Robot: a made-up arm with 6 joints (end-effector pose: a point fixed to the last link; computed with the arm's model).
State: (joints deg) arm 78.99 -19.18 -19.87 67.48 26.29 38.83
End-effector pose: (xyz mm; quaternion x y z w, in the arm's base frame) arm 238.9 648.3 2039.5 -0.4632 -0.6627 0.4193 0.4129
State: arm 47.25 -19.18 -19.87 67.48 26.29 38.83
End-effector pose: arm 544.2 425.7 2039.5 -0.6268 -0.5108 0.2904 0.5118
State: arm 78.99 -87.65 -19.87 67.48 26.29 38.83
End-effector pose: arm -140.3 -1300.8 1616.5 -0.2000 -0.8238 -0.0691 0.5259
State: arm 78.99 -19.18 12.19 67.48 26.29 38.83
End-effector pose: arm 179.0 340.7 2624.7 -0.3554 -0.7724 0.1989 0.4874
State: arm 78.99 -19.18 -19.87 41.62 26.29 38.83
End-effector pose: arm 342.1 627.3 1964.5 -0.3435 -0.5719 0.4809 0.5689
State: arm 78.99 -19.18 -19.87 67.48 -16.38 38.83
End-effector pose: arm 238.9 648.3 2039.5 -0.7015 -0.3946 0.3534 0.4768
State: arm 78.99 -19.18 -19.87 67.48 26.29 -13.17
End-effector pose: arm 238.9 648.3 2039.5 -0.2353 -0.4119 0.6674 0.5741
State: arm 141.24 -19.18 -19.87 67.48 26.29 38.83
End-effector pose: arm -462.5 513.3 2039.5 -0.0539 -0.8068 0.5723 0.1367
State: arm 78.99 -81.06 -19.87 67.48 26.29 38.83
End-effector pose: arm -111.3 -1151.8 1757.8 -0.2301 -0.8206 -0.0203 0.5228
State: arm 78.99 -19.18 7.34 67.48 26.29 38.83
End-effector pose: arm 192.0 407.2 2548.9 -0.3737 -0.7595 0.2337 0.4785
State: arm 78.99 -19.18 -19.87 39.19 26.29 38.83
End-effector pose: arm 349.9 625.7 1955.2 -0.3313 -0.5618 0.4855 0.5822
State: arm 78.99 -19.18 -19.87 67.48 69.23 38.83
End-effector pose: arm 238.9 648.3 2039.5 -0.1594 -0.8408 0.4275 0.2915
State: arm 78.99 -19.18 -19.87 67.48 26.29 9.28
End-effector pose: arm 238.9 648.3 2039.5 -0.3426 -0.5339 0.5744 0.5173
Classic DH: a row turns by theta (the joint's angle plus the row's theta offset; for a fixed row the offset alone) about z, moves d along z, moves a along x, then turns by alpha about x. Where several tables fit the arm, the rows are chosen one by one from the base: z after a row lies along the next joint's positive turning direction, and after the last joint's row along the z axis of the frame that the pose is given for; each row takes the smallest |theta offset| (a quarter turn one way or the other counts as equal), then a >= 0, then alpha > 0; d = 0 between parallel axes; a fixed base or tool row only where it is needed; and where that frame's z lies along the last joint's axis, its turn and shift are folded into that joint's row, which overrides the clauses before.
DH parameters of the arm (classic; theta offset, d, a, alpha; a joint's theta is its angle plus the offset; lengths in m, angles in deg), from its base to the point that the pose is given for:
joint 1: 0 0.369 0 -90
joint 2: -90 0 1.501 180
joint 3: 0 0 0 -90
joint 4: 0 -1.172 0 90
joint 5: 0 0.289 0 -90
joint 6: 90 0 0 90
tool (fixed): -90 0 0 0

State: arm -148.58 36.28 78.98 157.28 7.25 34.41
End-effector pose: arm -1289.4 -1100.1 2455.8 0.2473 -0.9120 -0.0179 0.3268
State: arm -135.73 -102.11 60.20 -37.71 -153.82 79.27
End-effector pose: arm 1652.4 1930.1 578.7 -0.4351 0.7221 -0.4779 0.2465
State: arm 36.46 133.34 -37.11 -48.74 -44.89 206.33
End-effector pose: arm 32.7 -212.8 -641.4 -0.1649 -0.2224 -0.9593 0.0562
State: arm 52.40 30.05 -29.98 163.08 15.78 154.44
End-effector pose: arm 641.2 1285.8 695.0 0.0179 0.6556 0.1536 0.7391
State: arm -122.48 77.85 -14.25 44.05 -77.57 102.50
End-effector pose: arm -1048.0 -1259.5 -493.7 0.3308 0.5214 0.5693 0.5428
